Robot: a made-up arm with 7 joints. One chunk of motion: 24 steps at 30 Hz.
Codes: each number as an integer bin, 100 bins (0 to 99) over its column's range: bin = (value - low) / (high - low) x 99, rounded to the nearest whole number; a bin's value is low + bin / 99 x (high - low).
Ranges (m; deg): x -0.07..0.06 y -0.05..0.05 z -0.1..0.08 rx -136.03..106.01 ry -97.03..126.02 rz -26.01..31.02
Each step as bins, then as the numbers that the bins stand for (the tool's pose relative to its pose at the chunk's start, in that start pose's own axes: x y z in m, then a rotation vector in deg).
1 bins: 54 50 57 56 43 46
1 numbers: 0.0009 0.0005 0.0036 0.88 -0.15 0.49
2 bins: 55 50 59 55 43 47
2 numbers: 0.0022 0.0005 0.0073 -1.56 -0.15 1.06
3 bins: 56 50 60 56 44 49
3 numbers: 0.0035 0.0005 0.0091 0.88 2.10 2.22
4 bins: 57 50 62 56 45 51
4 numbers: 0.0048 0.0005 0.0127 0.88 4.36 3.37
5 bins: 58 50 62 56 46 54
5 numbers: 0.0062 0.0005 0.0127 0.88 6.61 5.10
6 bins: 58 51 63 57 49 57
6 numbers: 0.0062 0.0015 0.0145 3.33 13.37 6.83
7 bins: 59 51 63 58 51 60
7 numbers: 0.0075 0.0015 0.0145 5.77 17.87 8.55
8 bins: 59 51 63 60 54 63
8 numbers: 0.0075 0.0015 0.0145 10.66 24.63 10.28
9 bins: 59 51 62 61 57 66
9 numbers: 0.0075 0.0015 0.0127 13.11 31.39 12.01
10 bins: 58 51 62 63 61 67
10 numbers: 0.0062 0.0015 0.0127 18.00 40.40 12.59
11 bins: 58 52 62 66 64 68
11 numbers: 0.0062 0.0025 0.0127 25.33 47.16 13.16
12 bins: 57 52 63 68 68 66
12 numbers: 0.0048 0.0025 0.0145 30.22 56.18 12.01
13 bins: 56 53 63 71 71 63
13 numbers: 0.0035 0.0035 0.0145 37.55 62.94 10.28
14 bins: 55 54 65 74 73 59
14 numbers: 0.0022 0.0045 0.0182 44.89 67.44 7.98
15 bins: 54 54 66 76 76 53
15 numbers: 0.0009 0.0045 0.0200 49.78 74.20 4.52
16 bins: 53 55 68 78 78 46
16 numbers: -0.0004 0.0056 0.0236 54.67 78.71 0.49
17 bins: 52 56 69 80 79 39
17 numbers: -0.0017 0.0066 0.0255 59.56 80.96 -3.54
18 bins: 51 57 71 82 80 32
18 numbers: -0.0030 0.0076 0.0291 64.45 83.21 -7.58
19 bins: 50 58 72 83 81 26
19 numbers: -0.0043 0.0086 0.0309 66.89 85.47 -11.03
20 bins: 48 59 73 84 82 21
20 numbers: -0.0070 0.0096 0.0327 69.34 87.72 -13.91
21 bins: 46 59 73 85 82 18
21 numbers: -0.0096 0.0096 0.0327 71.78 87.72 -15.64
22 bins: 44 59 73 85 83 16
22 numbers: -0.0122 0.0096 0.0327 71.78 89.97 -16.79
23 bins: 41 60 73 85 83 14
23 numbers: -0.0162 0.0106 0.0327 71.78 89.97 -17.95
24 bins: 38 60 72 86 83 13
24 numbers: -0.0201 0.0106 0.0309 74.23 89.97 -18.52
